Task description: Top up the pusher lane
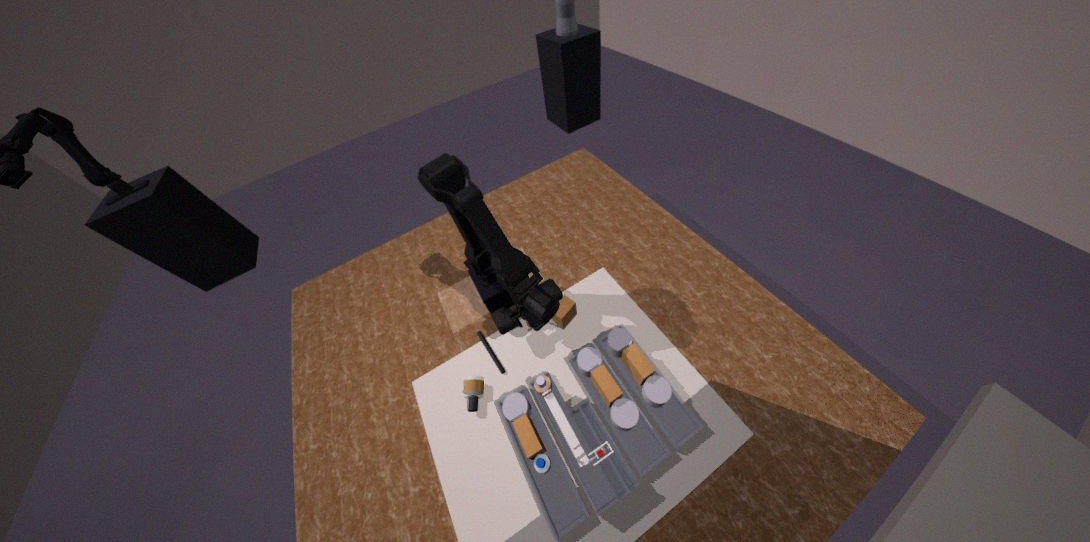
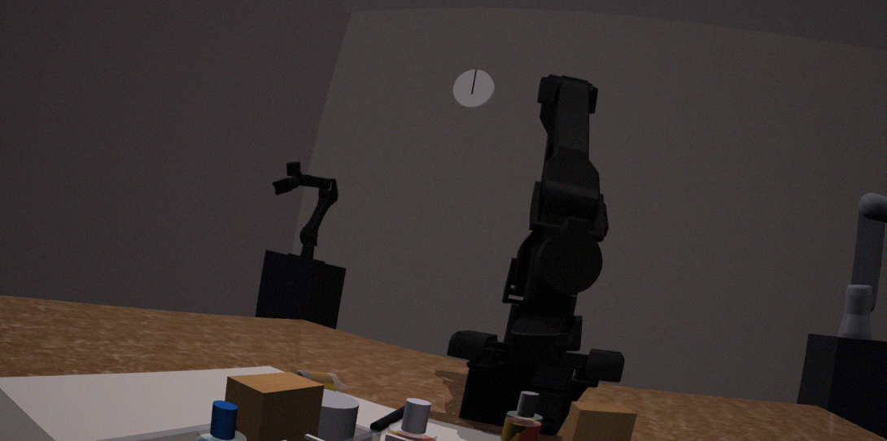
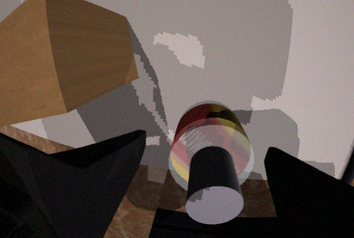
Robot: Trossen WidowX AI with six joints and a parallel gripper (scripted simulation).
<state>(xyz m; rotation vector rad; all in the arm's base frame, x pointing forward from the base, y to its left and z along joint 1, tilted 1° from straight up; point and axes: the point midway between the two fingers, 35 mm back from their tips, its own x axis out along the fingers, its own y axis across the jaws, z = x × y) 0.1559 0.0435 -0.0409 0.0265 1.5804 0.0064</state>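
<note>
My gripper tip is 230 mm short of the white mat, 50 mm to the left of it and 20 mm above it. From my gripper tip the other things lie so: brown cube (40 mm ahead, 80 mm to the left, 10 mm above); then black rod (10 mm ahead, 140 mm to the right, 20 mm below); then sprung lane (320 mm ahead, 50 mm to the right).
</note>
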